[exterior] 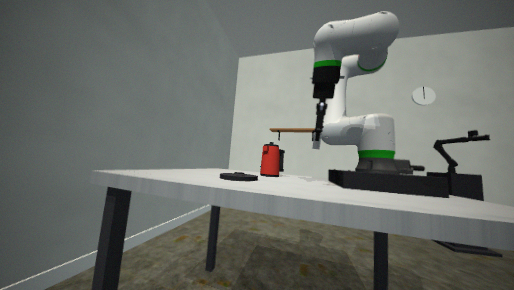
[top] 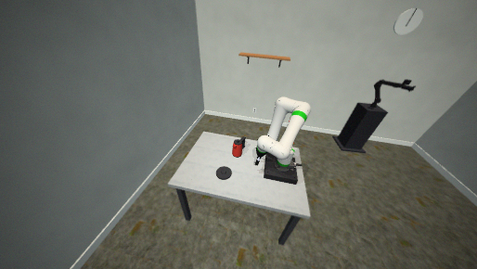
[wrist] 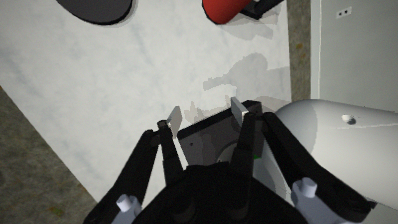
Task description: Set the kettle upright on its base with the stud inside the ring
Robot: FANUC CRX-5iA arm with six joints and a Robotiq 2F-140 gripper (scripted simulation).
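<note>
Now: hand 190 mm short of the red kettle, 250 mm to the left of it and 90 mm above it. From my hand the other things lie so: round black base (300 mm ahead, 60 mm to the left, 170 mm below).
</note>
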